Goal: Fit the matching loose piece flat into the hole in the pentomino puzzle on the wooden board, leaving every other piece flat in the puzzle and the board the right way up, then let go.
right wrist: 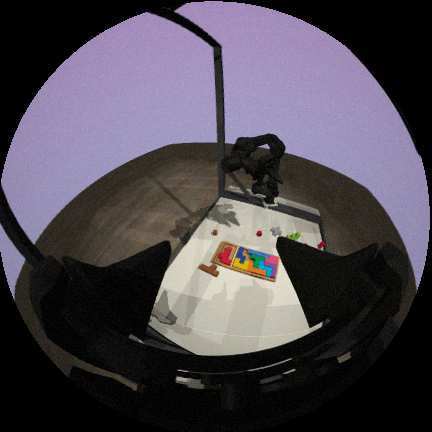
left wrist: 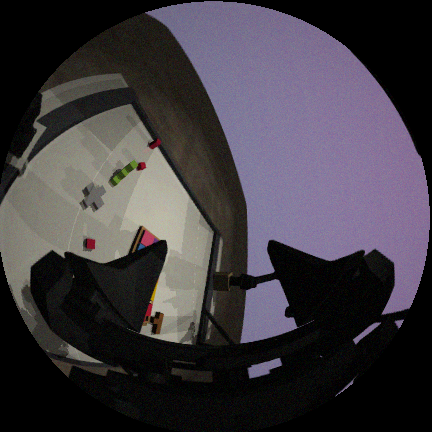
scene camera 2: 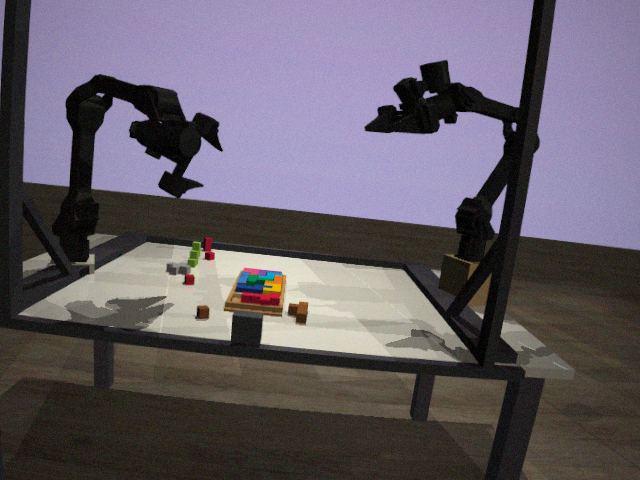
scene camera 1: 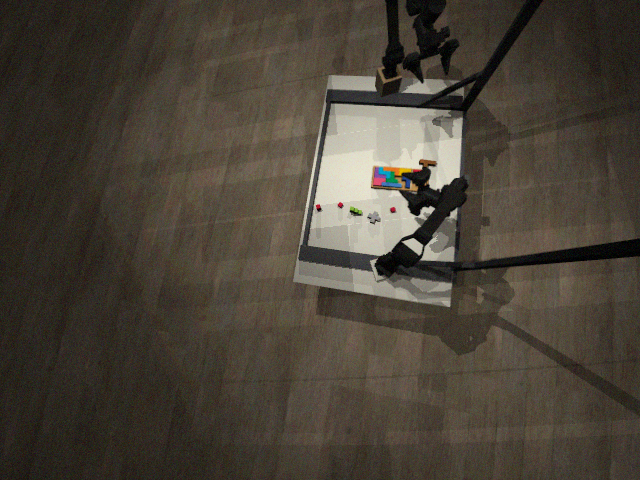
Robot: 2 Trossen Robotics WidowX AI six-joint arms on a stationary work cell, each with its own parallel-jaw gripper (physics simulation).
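Where they show: left gripper, fingertip midpoint: (right wrist: 277,190) (left wrist: 218,245) (scene camera 2: 211,167) (scene camera 1: 400,182); right gripper, fingertip midpoint: (right wrist: 224,244) (scene camera 2: 376,129) (scene camera 1: 435,79); left arm's base, origin of the base link: (right wrist: 268,200) (scene camera 2: 73,258) (scene camera 1: 382,267); right arm's base, origin of the base link: (left wrist: 230,280) (scene camera 2: 470,258) (scene camera 1: 389,72).
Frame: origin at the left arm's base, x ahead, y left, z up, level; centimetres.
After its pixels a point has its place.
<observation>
The wooden board (scene camera 1: 392,190) (scene camera 2: 253,310) @[x 35.5, y -35.2, z -1.8 cm] (right wrist: 217,252) @[x 36.9, y -35.0, z -0.9 cm] lies on the table with coloured pieces in it. A red piece (scene camera 2: 258,298) @[x 37.5, y -32.2, z -0.3 cm] (right wrist: 226,255) @[x 39.1, y -31.2, z 0.1 cm] sits in its end section. The hole's shape is too small to tell. Loose pieces on the table are a brown T-like piece (scene camera 1: 428,163) @[x 44.2, y -38.6, z -0.6 cm] (scene camera 2: 299,310) @[x 43.4, y -40.5, z -0.3 cm] (left wrist: 157,322) @[x 44.4, y -37.9, z -0.5 cm] (right wrist: 209,270) @[x 45.7, y -38.2, z -0.4 cm] beside the board and a grey plus-like piece (scene camera 1: 373,217) @[x 25.2, y -3.3, z -0.4 cm] (scene camera 2: 178,268) @[x 25.0, y -5.7, z -0.8 cm] (left wrist: 93,196) @[x 25.2, y -4.1, z -0.4 cm] (right wrist: 275,231) @[x 26.7, y -4.8, z -0.3 cm]. My left gripper (scene camera 1: 402,183) @[x 29.9, y -13.3, z 25.4 cm] (scene camera 2: 212,167) @[x 29.9, y -13.3, z 25.4 cm] (left wrist: 218,245) @[x 29.9, y -13.3, z 25.4 cm] is open, high above the table. My right gripper (scene camera 1: 434,77) @[x 59.9, y -34.2, z 37.9 cm] (scene camera 2: 368,128) @[x 59.9, y -34.2, z 37.9 cm] (right wrist: 224,244) @[x 59.9, y -34.2, z 37.9 cm] is open, raised on the right in scene camera 2.
A green piece (scene camera 1: 355,210) @[x 30.8, y 4.3, z 1.6 cm] (scene camera 2: 194,254) @[x 30.7, y 3.1, z 0.8 cm] (left wrist: 124,173) @[x 30.9, y 3.4, z 1.6 cm], several red cubes, one of them a cube (scene camera 1: 392,209) @[x 26.3, y -13.5, z -0.4 cm] (scene camera 2: 189,279) @[x 26.1, y -14.8, z -1.1 cm] (left wrist: 89,244) @[x 26.1, y -14.1, z -0.4 cm] near the grey piece, and a small brown cube (scene camera 2: 202,312) @[x 24.4, y -37.4, z -1.1 cm] (right wrist: 215,232) @[x 25.6, y -35.9, z -0.7 cm] lie about. Dark frame posts (scene camera 2: 522,180) @[x 67.4, y -69.2, z 30.9 cm] stand at the table's sides.
</observation>
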